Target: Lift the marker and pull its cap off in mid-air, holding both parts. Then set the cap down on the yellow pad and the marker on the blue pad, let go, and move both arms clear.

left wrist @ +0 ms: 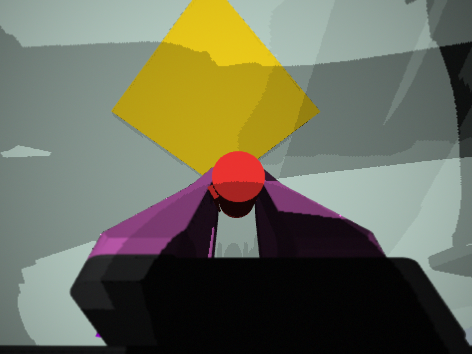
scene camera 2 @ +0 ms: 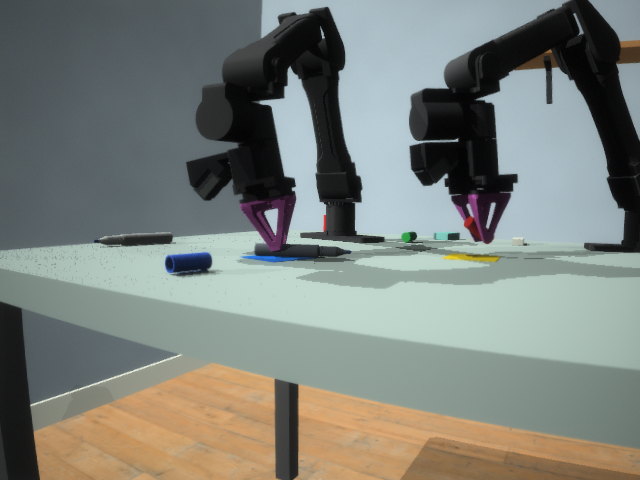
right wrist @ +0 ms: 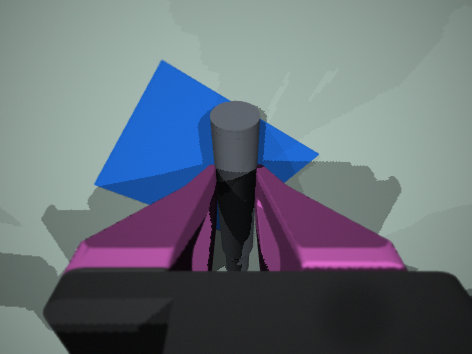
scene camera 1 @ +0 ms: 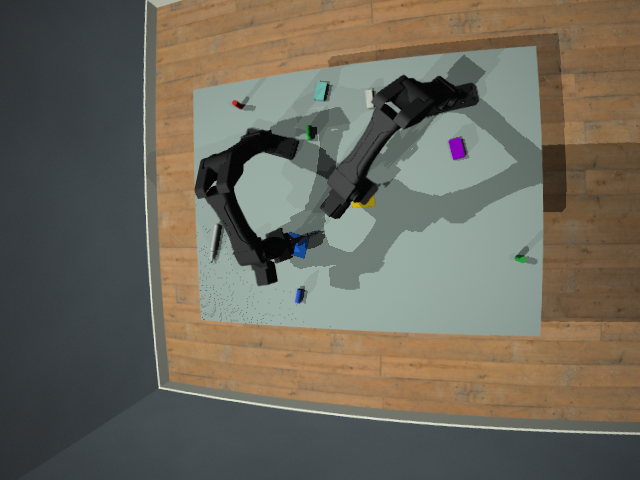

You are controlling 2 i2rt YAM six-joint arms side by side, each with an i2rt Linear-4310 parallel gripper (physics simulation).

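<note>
My left gripper is shut on the red cap, holding it tilted a little above the yellow pad. In the left wrist view the cap overlaps the pad's near corner. My right gripper is shut on the uncapped grey marker. The marker is nearly level, very low over the blue pad, its blue tip reaching past the pad's edge. I cannot tell whether it touches the pad.
A blue tube lies near the front. Another grey marker lies at the left. A green cylinder, teal block, white block and purple block are farther back.
</note>
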